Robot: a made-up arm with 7 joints. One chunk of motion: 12 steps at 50 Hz.
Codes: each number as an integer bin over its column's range. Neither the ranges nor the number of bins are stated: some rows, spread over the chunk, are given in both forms.
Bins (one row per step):
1: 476 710 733 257 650 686
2: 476 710 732 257 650 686
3: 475 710 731 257 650 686
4: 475 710 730 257 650 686
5: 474 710 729 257 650 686
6: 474 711 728 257 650 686
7: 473 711 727 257 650 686
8: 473 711 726 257 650 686
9: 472 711 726 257 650 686
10: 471 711 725 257 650 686
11: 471 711 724 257 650 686
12: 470 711 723 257 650 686
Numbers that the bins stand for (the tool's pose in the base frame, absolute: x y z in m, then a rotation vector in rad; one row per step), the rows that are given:
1: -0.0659 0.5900 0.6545 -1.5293 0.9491 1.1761
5: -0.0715 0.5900 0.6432 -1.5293 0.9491 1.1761
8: -0.0743 0.5928 0.6348 -1.5293 0.9491 1.1761
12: -0.0827 0.5928 0.6264 -1.5293 0.9491 1.1761
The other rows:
2: -0.0659 0.5900 0.6517 -1.5293 0.9491 1.1761
3: -0.0687 0.5900 0.6488 -1.5293 0.9491 1.1761
4: -0.0687 0.5900 0.6460 -1.5293 0.9491 1.1761
6: -0.0715 0.5928 0.6404 -1.5293 0.9491 1.1761
7: -0.0743 0.5928 0.6376 -1.5293 0.9491 1.1761
9: -0.0771 0.5928 0.6348 -1.5293 0.9491 1.1761
10: -0.0799 0.5928 0.6320 -1.5293 0.9491 1.1761
11: -0.0799 0.5928 0.6292 -1.5293 0.9491 1.1761

